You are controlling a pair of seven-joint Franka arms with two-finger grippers.
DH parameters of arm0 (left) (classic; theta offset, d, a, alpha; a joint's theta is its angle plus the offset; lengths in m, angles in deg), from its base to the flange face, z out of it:
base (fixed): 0 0 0 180
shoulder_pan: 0 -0.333 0 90
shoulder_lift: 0 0 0 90
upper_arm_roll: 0 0.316 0.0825 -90
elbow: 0 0 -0.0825 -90
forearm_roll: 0 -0.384 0 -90
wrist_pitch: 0 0 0.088 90
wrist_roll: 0 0.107 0 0
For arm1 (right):
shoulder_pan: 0 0.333 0 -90
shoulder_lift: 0 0 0 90
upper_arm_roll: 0 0.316 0.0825 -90
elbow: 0 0 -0.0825 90
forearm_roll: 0 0.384 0 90
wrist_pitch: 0 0 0.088 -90
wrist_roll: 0 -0.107 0 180
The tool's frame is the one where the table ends.
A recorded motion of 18 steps. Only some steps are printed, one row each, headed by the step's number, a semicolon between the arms.
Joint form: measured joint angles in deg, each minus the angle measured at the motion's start. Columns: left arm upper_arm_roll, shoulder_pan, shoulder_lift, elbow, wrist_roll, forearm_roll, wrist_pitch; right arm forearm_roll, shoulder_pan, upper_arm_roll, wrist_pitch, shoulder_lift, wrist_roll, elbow.
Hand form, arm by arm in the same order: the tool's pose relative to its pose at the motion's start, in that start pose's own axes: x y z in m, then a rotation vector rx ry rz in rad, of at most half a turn. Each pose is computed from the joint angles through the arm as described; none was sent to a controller.
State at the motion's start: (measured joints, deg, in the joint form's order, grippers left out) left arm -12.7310 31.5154 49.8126 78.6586 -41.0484 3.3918 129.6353; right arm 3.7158 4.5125 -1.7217 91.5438 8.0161 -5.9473 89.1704
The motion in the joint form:
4: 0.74 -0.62 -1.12 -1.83 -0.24 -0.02 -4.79; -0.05 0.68 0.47 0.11 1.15 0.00 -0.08
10: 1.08 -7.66 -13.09 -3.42 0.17 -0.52 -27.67; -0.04 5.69 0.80 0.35 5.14 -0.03 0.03
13: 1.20 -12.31 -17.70 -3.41 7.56 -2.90 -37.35; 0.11 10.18 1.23 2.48 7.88 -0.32 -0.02
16: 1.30 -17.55 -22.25 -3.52 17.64 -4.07 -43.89; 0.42 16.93 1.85 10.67 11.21 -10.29 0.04
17: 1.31 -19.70 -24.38 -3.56 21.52 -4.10 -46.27; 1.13 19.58 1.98 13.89 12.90 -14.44 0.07
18: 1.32 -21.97 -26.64 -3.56 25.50 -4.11 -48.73; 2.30 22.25 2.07 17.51 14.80 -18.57 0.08
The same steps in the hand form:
4: 0.0100 -0.0065 -0.0228 0.0279 -0.0151 -0.0174; 0.0043 -0.0116 0.0114 -0.0042 -0.0176 -0.0188
10: 0.0270 -0.0686 -0.1706 0.1454 -0.1044 -0.0947; 0.0115 -0.0671 0.0565 -0.0256 -0.0885 -0.1059
13: 0.0343 -0.1225 -0.2264 0.2196 -0.1513 -0.0317; 0.0115 -0.1196 0.0860 -0.0367 -0.1022 -0.1824
16: 0.0402 -0.1786 -0.2856 0.2348 -0.1782 0.0575; 0.0070 -0.2016 0.1180 -0.0289 -0.0257 -0.1316
17: 0.0387 -0.2002 -0.3122 0.2298 -0.1845 0.0892; 0.0027 -0.2336 0.1353 -0.0136 -0.0072 -0.1021
18: 0.0351 -0.2229 -0.3394 0.2241 -0.1908 0.1203; -0.0028 -0.2659 0.1544 0.0117 0.0093 -0.0687

